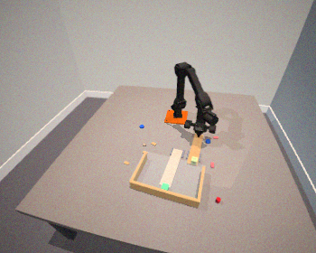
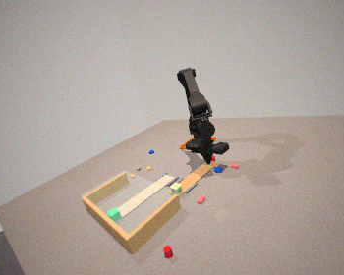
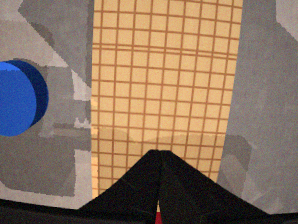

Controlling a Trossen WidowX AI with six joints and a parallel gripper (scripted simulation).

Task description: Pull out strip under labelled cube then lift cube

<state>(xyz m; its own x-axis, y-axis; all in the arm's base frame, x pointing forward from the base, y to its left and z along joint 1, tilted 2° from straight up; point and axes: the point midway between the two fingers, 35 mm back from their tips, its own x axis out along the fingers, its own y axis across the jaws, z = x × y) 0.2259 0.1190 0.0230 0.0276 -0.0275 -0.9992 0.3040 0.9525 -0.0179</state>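
The gridded strip is 10 cm ahead of my gripper tip and 3 cm to the right of it. Also, from my gripper tip: labelled cube 21 cm ahead, 6 cm to the right, 2 cm above.
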